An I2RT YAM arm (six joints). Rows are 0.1 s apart.
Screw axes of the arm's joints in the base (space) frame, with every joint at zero. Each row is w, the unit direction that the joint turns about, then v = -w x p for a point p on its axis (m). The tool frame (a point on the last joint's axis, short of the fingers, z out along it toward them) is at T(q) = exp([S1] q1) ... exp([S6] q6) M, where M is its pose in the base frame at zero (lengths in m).
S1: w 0 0 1 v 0 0 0
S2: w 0 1 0 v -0.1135 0 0.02
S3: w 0 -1 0 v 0.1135 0 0.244
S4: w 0 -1 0 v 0.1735 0 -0.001
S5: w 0 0 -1 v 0 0.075 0
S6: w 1 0 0 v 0 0.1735 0
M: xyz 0.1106 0 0.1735 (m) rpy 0 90 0 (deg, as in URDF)
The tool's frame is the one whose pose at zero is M.
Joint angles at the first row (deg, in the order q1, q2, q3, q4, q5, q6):
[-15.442, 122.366, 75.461, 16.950, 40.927, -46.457]
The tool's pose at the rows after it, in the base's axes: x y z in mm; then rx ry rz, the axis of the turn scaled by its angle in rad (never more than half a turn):
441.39 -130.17 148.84 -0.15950 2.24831 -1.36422
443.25 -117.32 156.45 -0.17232 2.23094 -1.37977
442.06 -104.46 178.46 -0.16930 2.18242 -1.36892
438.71 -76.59 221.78 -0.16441 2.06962 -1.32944
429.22 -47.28 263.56 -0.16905 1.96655 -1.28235
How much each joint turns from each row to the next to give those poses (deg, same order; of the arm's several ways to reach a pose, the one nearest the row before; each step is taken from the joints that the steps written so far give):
[1.966, -0.066, -0.001, -0.020, 0.874, -0.044]
[1.706, -1.048, -0.021, -0.416, 1.552, -0.306]
[1.574, -3.171, -0.241, -0.569, 0.263, 0.153]
[3.453, -5.813, -0.020, -0.089, -0.023, 0.219]
[3.716, -5.858, -0.002, -0.588, 0.001, 0.022]

